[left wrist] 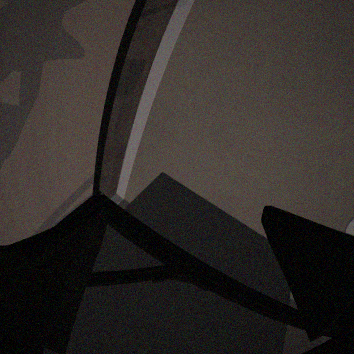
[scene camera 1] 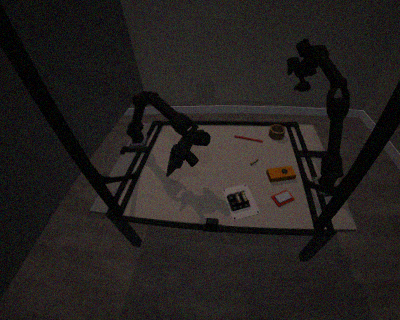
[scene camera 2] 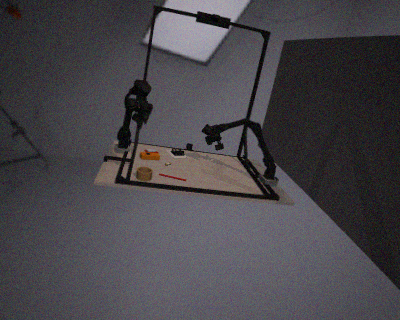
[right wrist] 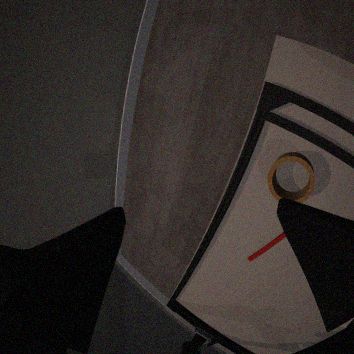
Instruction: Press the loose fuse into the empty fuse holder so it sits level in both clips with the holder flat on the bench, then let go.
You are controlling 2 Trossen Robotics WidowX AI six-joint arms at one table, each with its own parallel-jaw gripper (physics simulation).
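Places are measured from the left arm's base along level axes (x ahead, y left, z up), in metres.
Pixels of known places: left gripper, between the fingertips: (left wrist: 186, 215) (scene camera 1: 167, 174); right gripper, between the fingertips: (scene camera 1: 291, 82) (scene camera 2: 142, 126) (right wrist: 203, 211); left arm's base, origin of its link: (scene camera 1: 138, 140) (scene camera 2: 268, 177) (right wrist: 199, 337); right arm's base, origin of its link: (scene camera 1: 325, 183) (scene camera 2: 122, 146).
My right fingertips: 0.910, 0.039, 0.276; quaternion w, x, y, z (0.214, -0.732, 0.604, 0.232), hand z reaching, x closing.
Observation:
For each thing: its top centre in the pictures, then the offset to it from my right fingertips, as dx, dy, dz. "spot": a spot on its surface instead.
- loose fuse, centre of its top: (scene camera 1: 254, 160) (scene camera 2: 168, 163) -0.243, -0.265, -0.309
- black fuse holder, centre of its top: (scene camera 1: 240, 196) (scene camera 2: 177, 149) -0.353, -0.497, -0.288
- white board, a spot on its surface: (scene camera 1: 250, 212) spot: -0.318, -0.561, -0.322
- orange box, centre of its top: (scene camera 1: 281, 171) (scene camera 2: 150, 153) -0.129, -0.370, -0.289
- red-edged white item, centre of its top: (scene camera 1: 283, 196) -0.157, -0.504, -0.309
- brown ring, centre of its top: (right wrist: 290, 181) (scene camera 2: 144, 169) (scene camera 1: 277, 128) -0.051, -0.045, -0.273
- red stick, centre of its top: (right wrist: 270, 244) (scene camera 1: 248, 138) (scene camera 2: 172, 176) -0.234, -0.063, -0.318
The loose fuse (scene camera 1: 254, 162) (scene camera 2: 167, 164) is a small pale piece lying on the bench. The black fuse holder (scene camera 1: 238, 201) (scene camera 2: 177, 151) sits on a white board (scene camera 1: 250, 212), with pale bars showing in it; which clips are empty is too small and dark to tell. My left gripper (scene camera 1: 179, 169) (scene camera 2: 215, 145) (left wrist: 186, 215) is open and empty, raised above the bench to the left of the holder in scene camera 1. My right gripper (scene camera 1: 297, 78) (scene camera 2: 141, 118) (right wrist: 203, 211) is open and empty, high up, far from fuse and holder. Neither wrist view shows the fuse or holder.
An orange box (scene camera 1: 281, 174) (scene camera 2: 150, 156) and a red-edged white item (scene camera 1: 283, 198) lie right of the holder in scene camera 1. A brown ring (scene camera 1: 277, 132) (scene camera 2: 144, 173) (right wrist: 272, 181) and a red stick (scene camera 1: 248, 139) (scene camera 2: 172, 177) (right wrist: 266, 247) lie towards the far edge. A black frame (scene camera 1: 170, 223) borders the bench.

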